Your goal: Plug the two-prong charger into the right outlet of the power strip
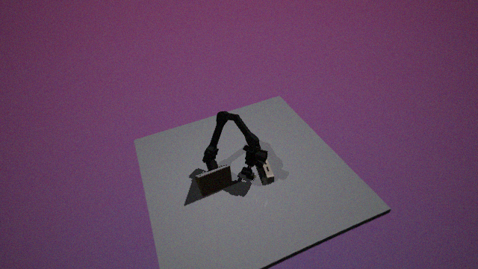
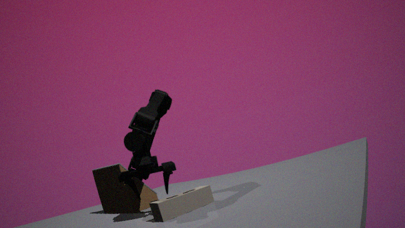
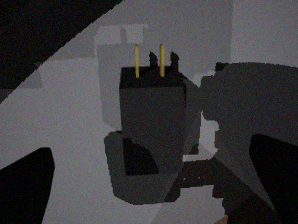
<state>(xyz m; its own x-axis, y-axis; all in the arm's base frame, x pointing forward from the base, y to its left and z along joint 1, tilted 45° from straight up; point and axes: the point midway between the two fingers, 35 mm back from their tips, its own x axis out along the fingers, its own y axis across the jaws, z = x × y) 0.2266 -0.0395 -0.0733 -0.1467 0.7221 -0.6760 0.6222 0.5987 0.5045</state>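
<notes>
The dark two-prong charger is 40 mm below my gripper tip, 10 mm to the right of it and 10 mm ahead of it.
</notes>
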